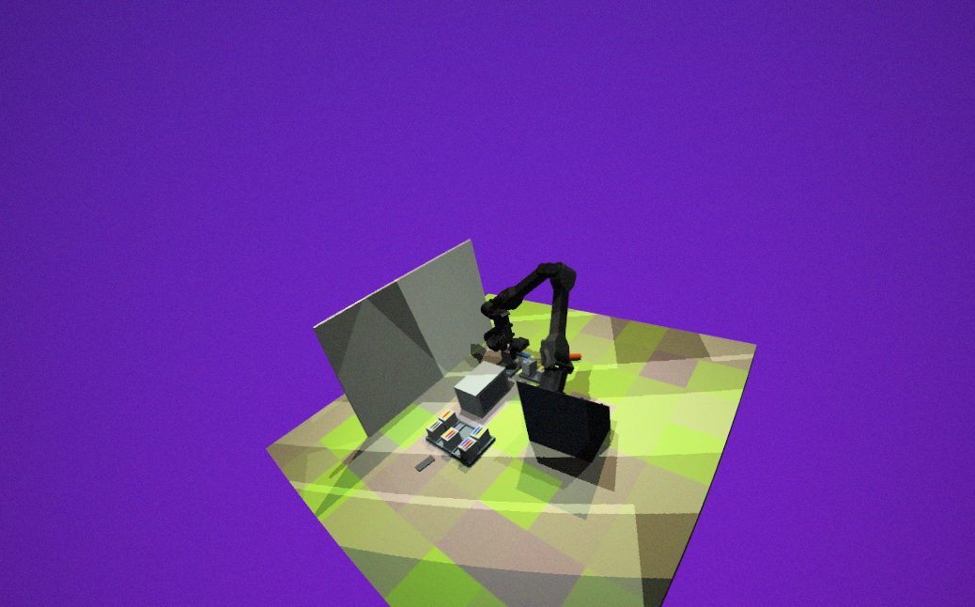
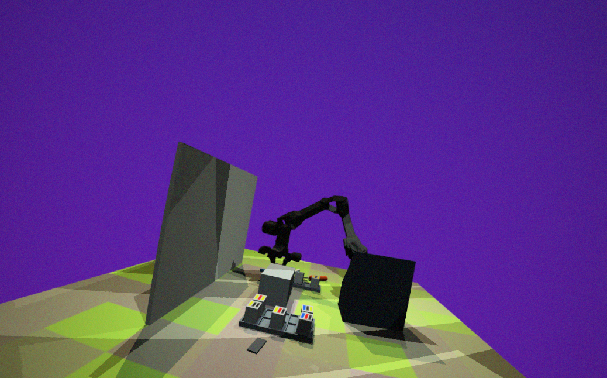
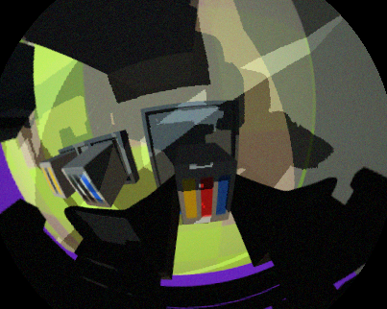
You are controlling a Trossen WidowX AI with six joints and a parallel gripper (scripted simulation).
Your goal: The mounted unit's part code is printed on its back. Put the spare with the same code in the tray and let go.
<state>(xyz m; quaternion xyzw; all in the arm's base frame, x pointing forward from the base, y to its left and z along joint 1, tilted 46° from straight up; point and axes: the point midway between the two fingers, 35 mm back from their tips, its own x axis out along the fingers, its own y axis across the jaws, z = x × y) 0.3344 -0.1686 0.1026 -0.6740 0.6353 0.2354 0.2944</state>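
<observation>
Now: gripper tip 3 cm above the small tray. Also, from my gripper tip: tall grey panel (21 cm ahead, 21 cm to the left, 19 cm above); then grey mounted unit (4 cm behind, 21 cm to the left, 2 cm above); then small dark flat piece (7 cm behind, 52 cm to the left, 3 cm below).
</observation>
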